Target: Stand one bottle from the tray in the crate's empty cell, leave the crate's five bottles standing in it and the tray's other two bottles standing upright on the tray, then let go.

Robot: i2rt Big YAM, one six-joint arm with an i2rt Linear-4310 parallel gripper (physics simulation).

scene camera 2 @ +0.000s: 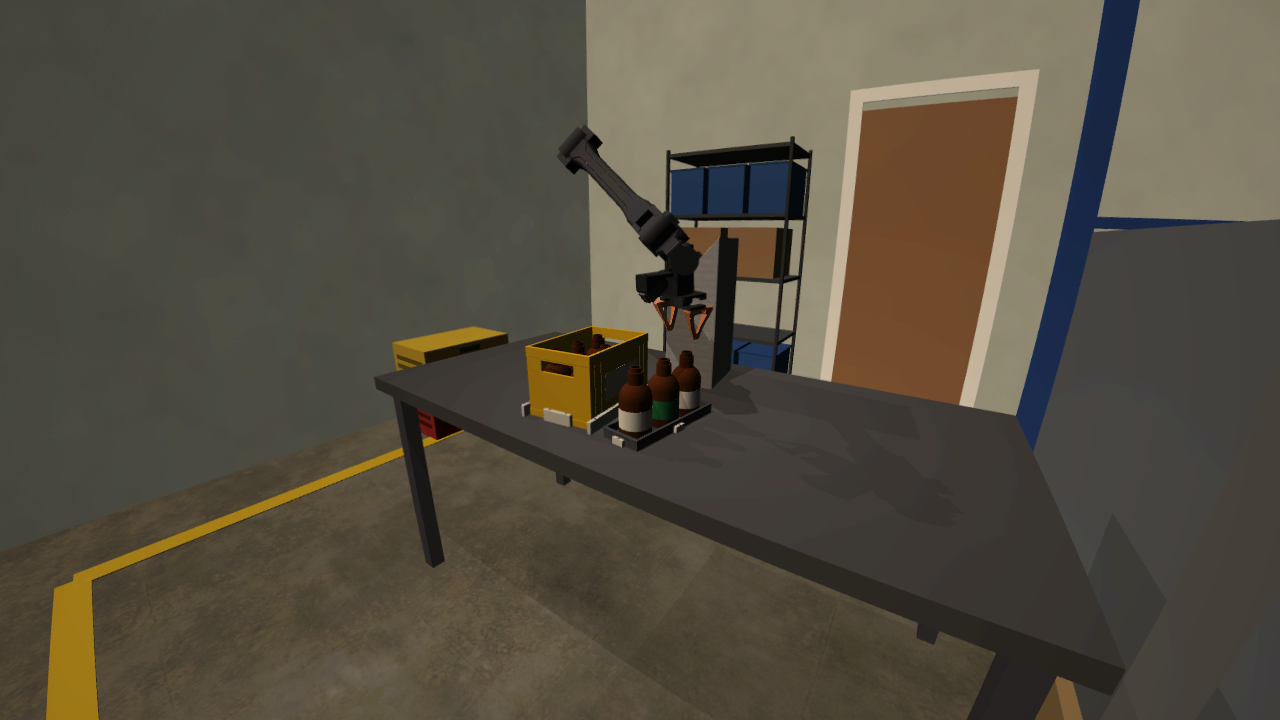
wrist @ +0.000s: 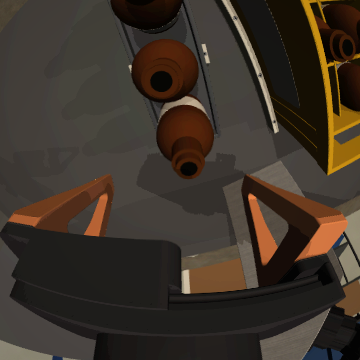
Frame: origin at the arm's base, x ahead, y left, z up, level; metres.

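Seen in the pictures: gripper, fingertip midpoint: [scene camera 2: 682, 334] [wrist: 177, 181]; arm's base, link origin: [scene camera 2: 698, 272] [wrist: 313, 322].
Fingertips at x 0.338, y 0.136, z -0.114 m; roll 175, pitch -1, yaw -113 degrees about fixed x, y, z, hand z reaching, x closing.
Note:
Offsets run from my fingertips to a thing's top centre. "spot": to the spot under its first point. Level surfaces: height alone.
My gripper [scene camera 2: 683, 331] [wrist: 177, 181] is open, with nothing between its fingers, above and behind the tray's far end. Three brown bottles stand upright on the dark tray @(dz -0.181, dx +0.061, dy -0.016 m) [scene camera 2: 659, 436] [wrist: 211, 100]: a white-labelled bottle @(dz -0.047, dx +0.146, dy -0.030 m) [scene camera 2: 635, 400] at the front, a green-labelled bottle @(dz -0.047, dx +0.059, dy -0.012 m) [scene camera 2: 663, 386] [wrist: 165, 65] in the middle, and another white-labelled bottle @(dz -0.047, dx -0.027, dy -0.001 m) [scene camera 2: 686, 376] [wrist: 185, 132] at the far end, nearest the fingers. The yellow crate @(dz -0.032, dx +0.058, dy -0.232 m) [scene camera 2: 559, 389] [wrist: 329, 125] stands beside the tray. Some brown bottles show inside it; its walls and the view's edge hide the rest, including which cell is empty.
White brackets @(spot: dz -0.190, dx +0.205, dy -0.216 m) [scene camera 2: 556, 417] sit at the crate's foot on the dark table @(dz -0.207 m) [scene camera 2: 805, 465]. A tall grey post [scene camera 2: 725, 308] rises behind the tray, close to the gripper. A shelf rack [scene camera 2: 793, 179], a door [scene camera 2: 921, 250] and stacked crates [scene camera 2: 452, 342] stand beyond the table.

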